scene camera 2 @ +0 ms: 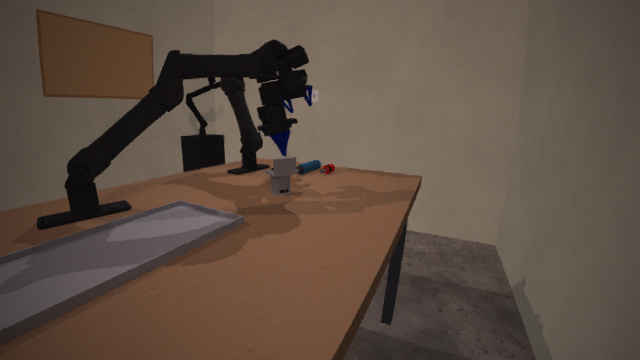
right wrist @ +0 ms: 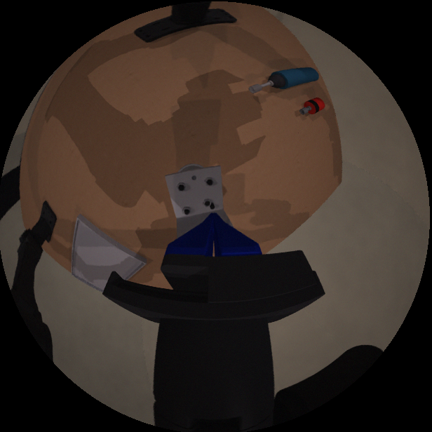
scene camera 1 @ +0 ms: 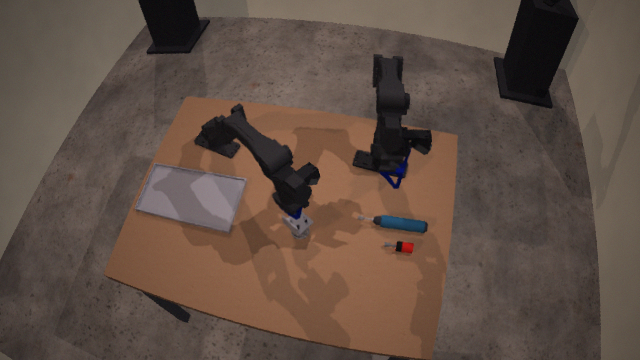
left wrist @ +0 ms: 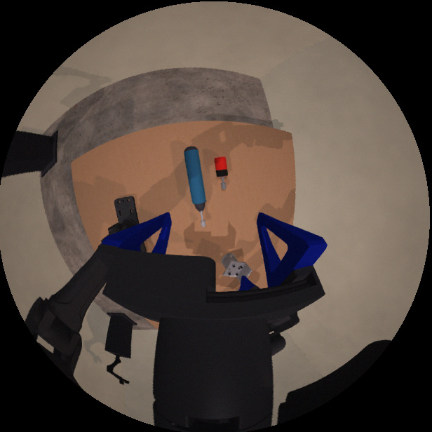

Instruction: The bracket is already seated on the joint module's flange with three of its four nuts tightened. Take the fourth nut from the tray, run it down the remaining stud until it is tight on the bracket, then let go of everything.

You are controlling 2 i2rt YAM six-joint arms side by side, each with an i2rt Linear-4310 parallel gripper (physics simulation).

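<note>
The left wrist view takes in the left gripper [left wrist: 213, 216] and a blue driver [left wrist: 191, 158]. In the right wrist view the driver [right wrist: 285, 78] appears again, together with the right gripper [right wrist: 213, 217], a grey bracket [right wrist: 196, 190] and a tray [right wrist: 94, 259]. Scene camera 2 has the right gripper [scene camera 2: 284, 155] as well as the tray [scene camera 2: 41, 279], while scene camera 1 also shows the tray [scene camera 1: 210, 200].
</note>
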